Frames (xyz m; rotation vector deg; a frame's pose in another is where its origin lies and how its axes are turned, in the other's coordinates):
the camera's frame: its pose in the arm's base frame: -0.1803 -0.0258 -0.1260 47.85 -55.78 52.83
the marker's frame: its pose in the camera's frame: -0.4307 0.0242 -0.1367 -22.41 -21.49 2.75
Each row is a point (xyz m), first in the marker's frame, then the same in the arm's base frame.
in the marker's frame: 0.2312 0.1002 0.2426
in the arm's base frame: -0.5090 -0.1170 -0.3295
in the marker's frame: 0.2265 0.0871 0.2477
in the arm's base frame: -0.5033 -0.1296 -0.3349
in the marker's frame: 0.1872 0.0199 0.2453
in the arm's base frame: -0.4549 -0.1732 -0.3775
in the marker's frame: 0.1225 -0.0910 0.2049
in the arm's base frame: -0.3497 -0.2190 -0.4479
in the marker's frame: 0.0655 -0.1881 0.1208
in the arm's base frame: -0.2239 -0.2239 -0.5103
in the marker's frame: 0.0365 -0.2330 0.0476
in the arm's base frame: -0.1420 -0.2013 -0.5420
